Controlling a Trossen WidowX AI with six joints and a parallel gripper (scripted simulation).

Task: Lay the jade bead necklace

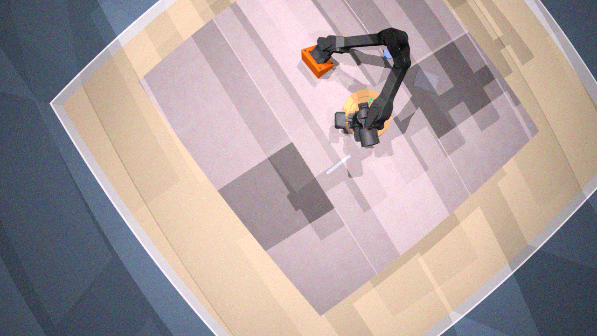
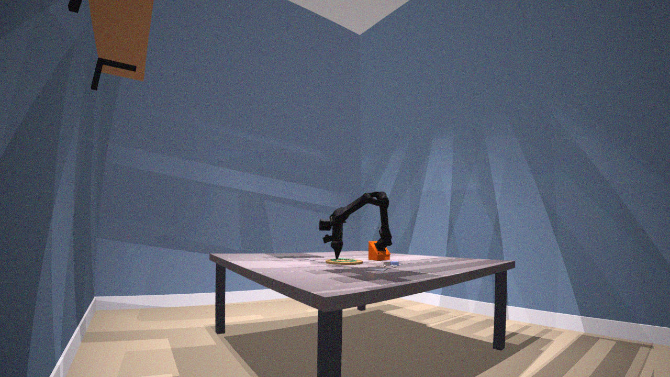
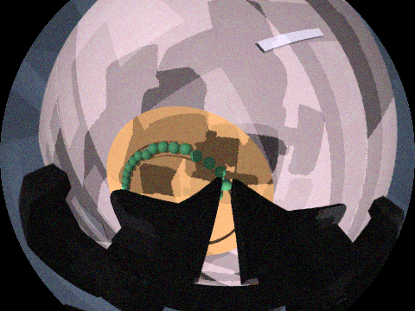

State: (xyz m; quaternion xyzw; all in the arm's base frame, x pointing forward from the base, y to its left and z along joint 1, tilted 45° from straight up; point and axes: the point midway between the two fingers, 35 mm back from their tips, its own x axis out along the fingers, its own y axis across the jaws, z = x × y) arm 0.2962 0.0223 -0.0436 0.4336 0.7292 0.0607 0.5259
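My gripper tip is now 6 cm to the right of the round tan bead board, 1 cm past it and 1 cm above it. Round my gripper tip: white strip (15 cm to the right, 10 cm ahead, 1 cm below); then pale square sheet (36 cm to the left, 2 cm ahead, 1 cm below); then blue cube (28 cm to the left, 17 cm behind, 1 cm below).
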